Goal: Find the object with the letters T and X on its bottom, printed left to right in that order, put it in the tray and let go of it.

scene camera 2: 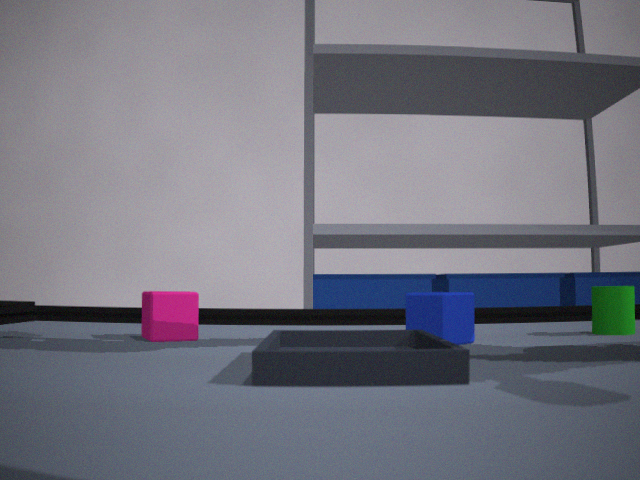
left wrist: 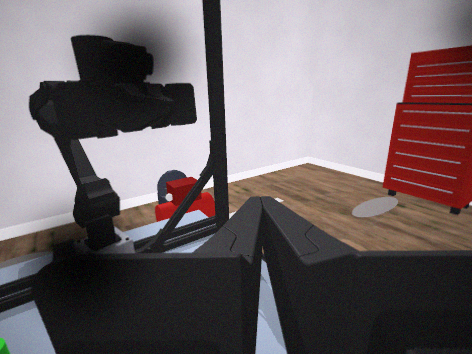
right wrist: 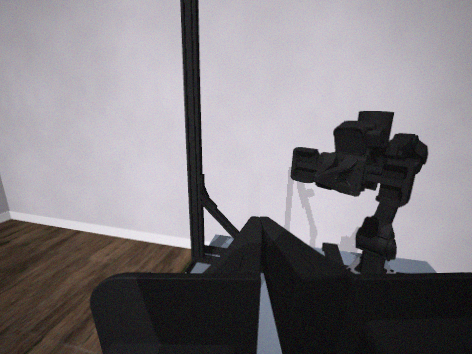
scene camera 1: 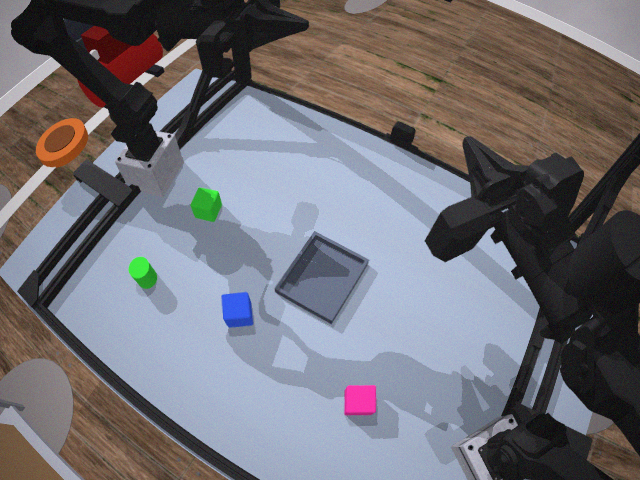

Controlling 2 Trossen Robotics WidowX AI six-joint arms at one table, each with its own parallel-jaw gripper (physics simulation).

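Pixels of known places: left gripper, fingertip midpoint: [left wrist: 260,206] [right wrist: 316,178] [scene camera 1: 465,139]; right gripper, fingertip midpoint: [left wrist: 172,105] [right wrist: 258,225] [scene camera 1: 307,25]; left arm's base, origin of the base link: [right wrist: 370,270] [scene camera 1: 501,455]; right arm's base, origin of the base link: [left wrist: 103,240] [scene camera 1: 144,147].
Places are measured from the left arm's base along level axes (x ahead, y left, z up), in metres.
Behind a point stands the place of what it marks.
Observation:
A green block [scene camera 1: 206,204] @(x 0.625, y 0.262, z -0.015 m), a green cylinder [scene camera 1: 142,272] @(x 0.535, y 0.415, z -0.012 m) [scene camera 2: 613,310] @(x 0.550, y 0.399, z -0.035 m), a blue cube [scene camera 1: 237,309] @(x 0.408, y 0.273, z -0.014 m) [scene camera 2: 440,317] @(x 0.427, y 0.247, z -0.035 m) and a pink cube [scene camera 1: 360,399] @(x 0.196, y 0.156, z -0.015 m) [scene camera 2: 170,316] @(x 0.214, y 0.141, z -0.037 m) stand apart on the table. Their bottoms are hidden, so no letters show. The dark grey tray [scene camera 1: 303,306] @(x 0.383, y 0.168, z -0.048 m) [scene camera 2: 360,367] @(x 0.461, y 0.061, z -0.050 m) is empty. My left gripper [left wrist: 260,206] @(x 0.350, y 0.000, z 0.324 m) is shut with its fingertips together, raised above the table at the right in scene camera 1. My right gripper [right wrist: 258,225] @(x 0.558, y 0.087, z 0.357 m) is shut with its fingertips together, raised at the top left in scene camera 1. Both hold nothing.
A dark frame rail [scene camera 1: 144,397] @(x 0.326, y 0.487, z -0.044 m) [scene camera 2: 248,316] @(x 0.119, y 0.348, z -0.049 m) borders the table. The right arm's pale base block [scene camera 1: 164,162] @(x 0.749, y 0.319, z 0.007 m) stands near the green block; the left arm's base plate [scene camera 1: 467,457] @(x 0.027, y 0.050, z -0.008 m) is at the lower right. Grey shelving [scene camera 2: 309,155] stands behind the table.

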